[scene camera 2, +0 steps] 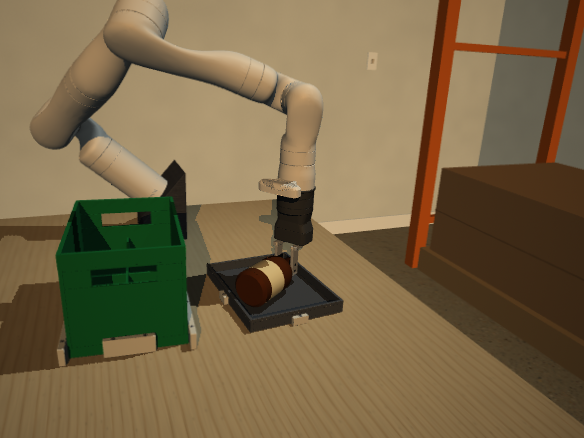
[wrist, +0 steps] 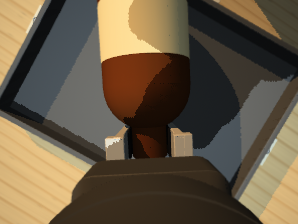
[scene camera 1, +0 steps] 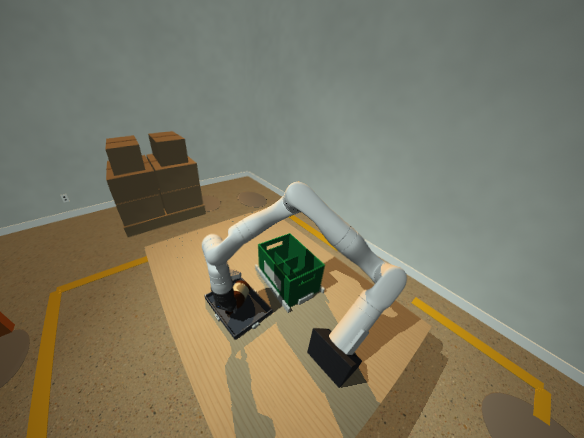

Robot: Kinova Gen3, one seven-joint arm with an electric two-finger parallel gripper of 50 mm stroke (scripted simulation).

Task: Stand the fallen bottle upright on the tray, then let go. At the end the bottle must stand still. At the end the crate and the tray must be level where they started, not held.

Labels:
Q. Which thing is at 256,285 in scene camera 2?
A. A bottle.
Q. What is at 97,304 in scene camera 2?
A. A green crate.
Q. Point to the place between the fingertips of the gripper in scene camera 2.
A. At 285,271

